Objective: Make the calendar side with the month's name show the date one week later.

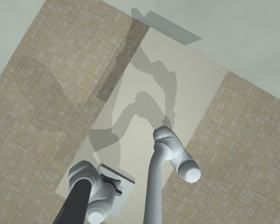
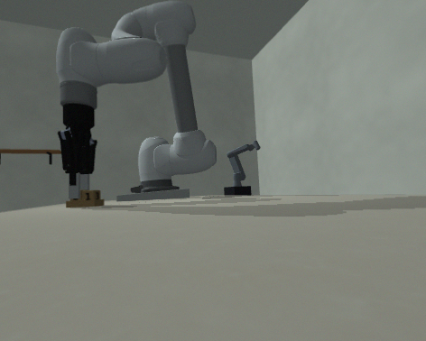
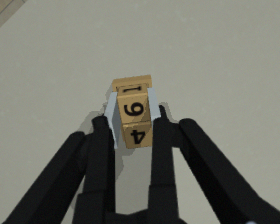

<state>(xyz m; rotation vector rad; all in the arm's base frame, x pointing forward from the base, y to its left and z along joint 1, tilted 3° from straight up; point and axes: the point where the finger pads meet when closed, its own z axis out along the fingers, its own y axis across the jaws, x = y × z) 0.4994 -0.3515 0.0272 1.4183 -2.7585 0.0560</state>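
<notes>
Right now the tray is 1 cm ahead of my hand, 1 cm to the left of it and 5 cm below it. The rest, counted from my hand: wooden cube: 3 cm below.
</notes>
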